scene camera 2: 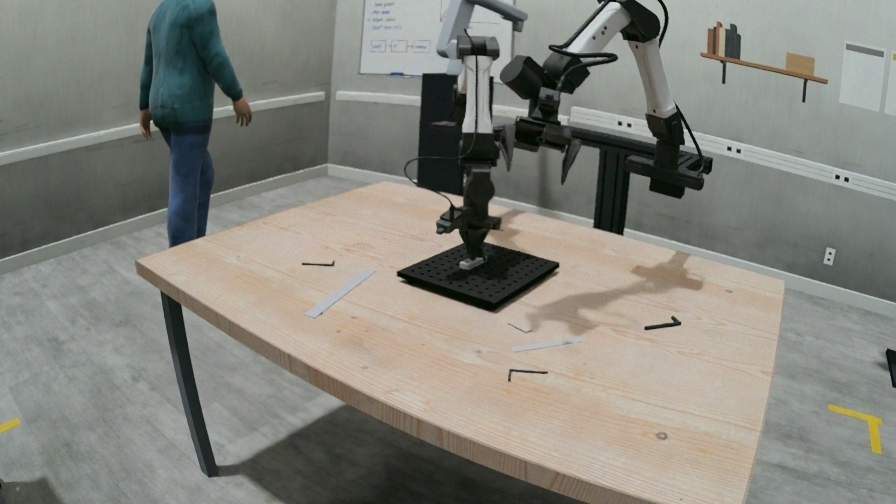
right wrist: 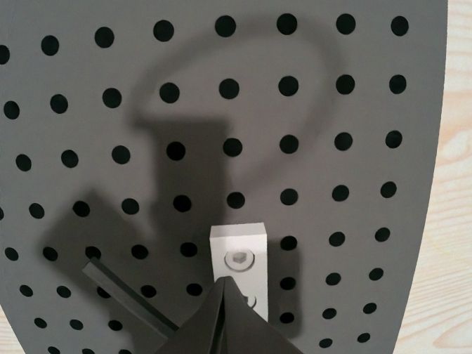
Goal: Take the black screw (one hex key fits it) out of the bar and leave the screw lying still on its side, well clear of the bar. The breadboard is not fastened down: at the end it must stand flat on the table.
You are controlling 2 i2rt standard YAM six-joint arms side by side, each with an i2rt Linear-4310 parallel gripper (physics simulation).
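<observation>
The black breadboard (scene camera 2: 438, 276) (right wrist: 320, 112) lies on the table. On it is the light grey bar (scene camera 2: 468, 264) (right wrist: 260, 280), with a silver socket screw (right wrist: 240, 260) and part of another screw (right wrist: 252, 301) showing. The black screw is hidden behind the right fingers. A dark hex key (right wrist: 131, 298) shows as a rod slanting up-left in the right wrist view; its other end is hidden behind the fingers. My right gripper (scene camera 2: 476, 257) (right wrist: 226, 286) is shut, its tips together low over the bar. My left gripper (scene camera 2: 536, 176) is open, raised above the far side of the table.
Around the board on the table (scene camera 2: 401, 401) lie a dark hex key (scene camera 2: 318, 263) at the left, a thin key (scene camera 2: 519, 327) in front, a dark key (scene camera 2: 528, 371) nearer the front edge and a thicker key (scene camera 2: 661, 325) at the right. Two pale strips (scene camera 2: 340, 293) (scene camera 2: 546, 344) lie there too.
</observation>
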